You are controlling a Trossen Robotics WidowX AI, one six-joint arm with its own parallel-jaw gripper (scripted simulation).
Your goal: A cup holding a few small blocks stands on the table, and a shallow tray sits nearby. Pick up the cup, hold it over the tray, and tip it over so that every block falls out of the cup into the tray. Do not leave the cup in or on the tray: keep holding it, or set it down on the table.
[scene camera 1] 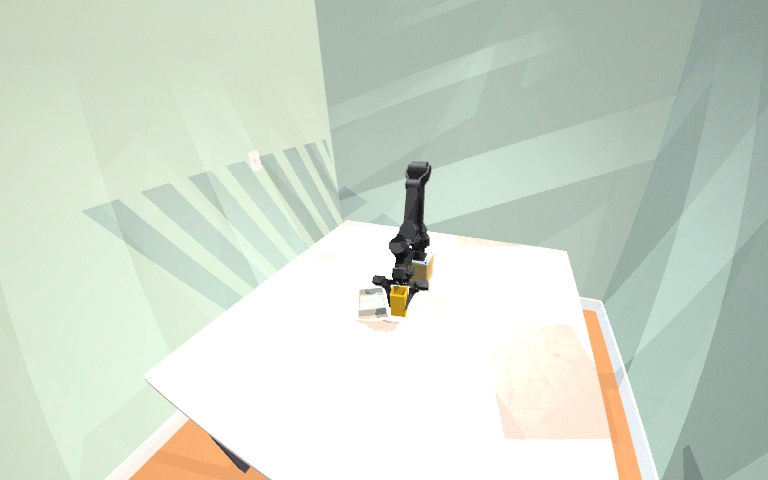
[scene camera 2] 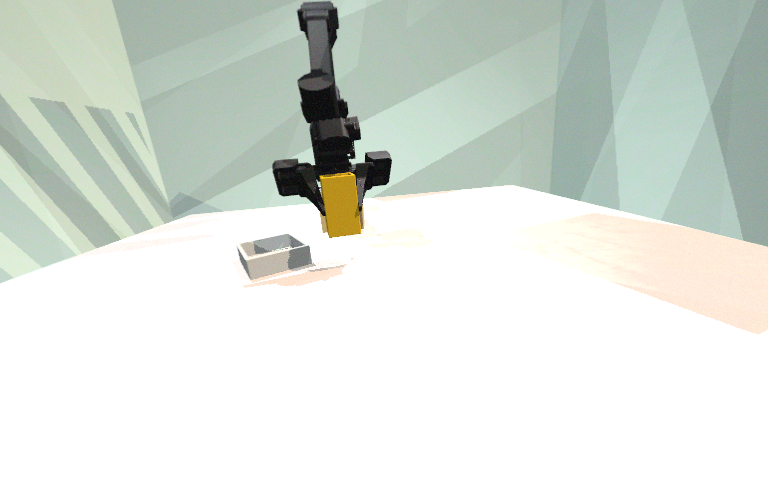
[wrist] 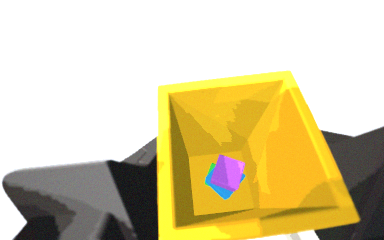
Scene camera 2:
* gripper: 342,212
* yellow square cup: 339,193
